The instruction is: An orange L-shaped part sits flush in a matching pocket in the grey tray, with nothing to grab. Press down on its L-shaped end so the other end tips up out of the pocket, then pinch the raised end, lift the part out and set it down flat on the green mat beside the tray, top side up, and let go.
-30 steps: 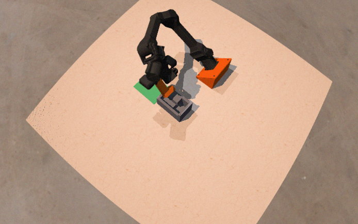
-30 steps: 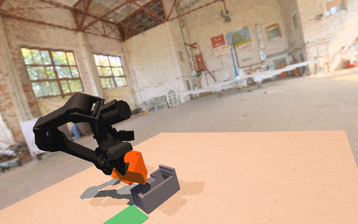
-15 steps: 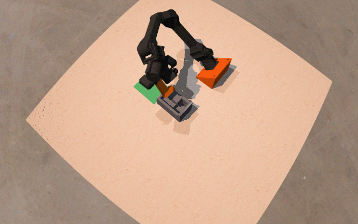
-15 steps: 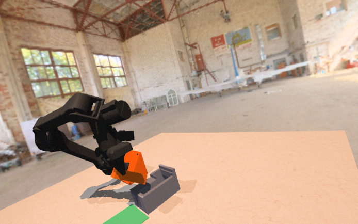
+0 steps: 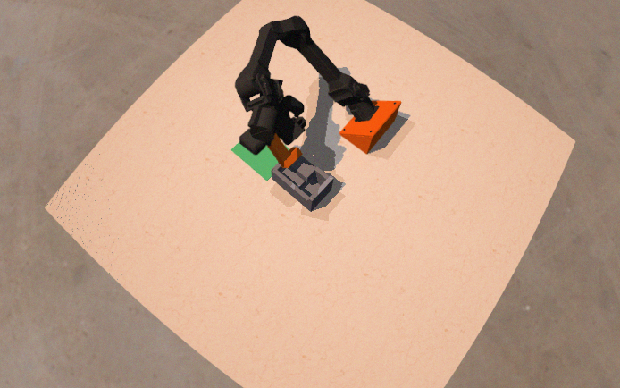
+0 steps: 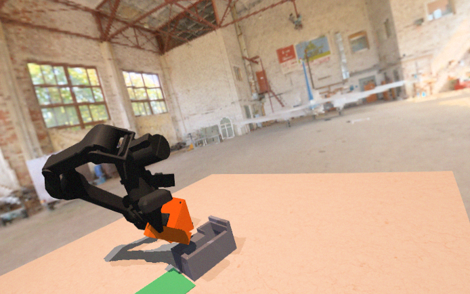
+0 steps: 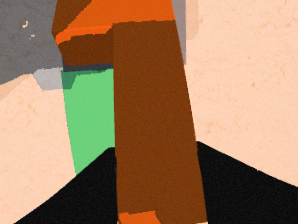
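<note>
The green mat lies 160 mm below my gripper tip, 50 mm to the right of it and 10 mm behind it. From my gripper tip the other things lie so: orange L-shaped part 30 mm to the left, 30 mm below, 10 mm behind.
</note>
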